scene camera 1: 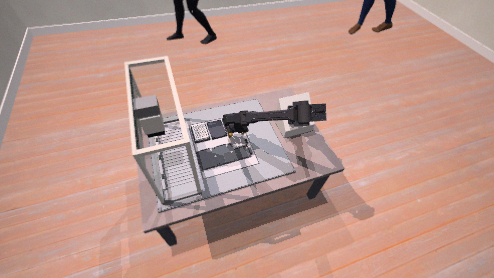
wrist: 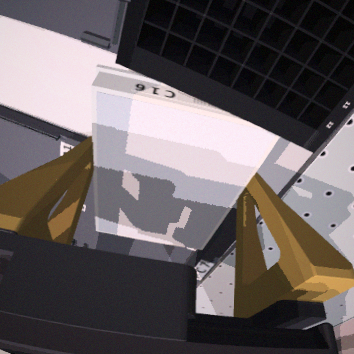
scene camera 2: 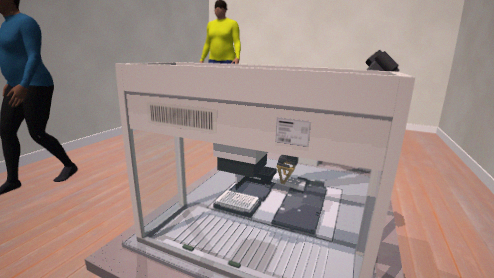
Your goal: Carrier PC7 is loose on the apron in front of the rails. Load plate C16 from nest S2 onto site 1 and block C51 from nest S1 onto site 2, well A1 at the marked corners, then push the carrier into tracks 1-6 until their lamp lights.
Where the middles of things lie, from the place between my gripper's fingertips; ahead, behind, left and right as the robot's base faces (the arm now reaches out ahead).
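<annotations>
From the dark carrier (scene camera 1: pixel 222 154), my hand is 90 mm short of it, 110 mm to the right of it and 10 mm above it.
</annotations>
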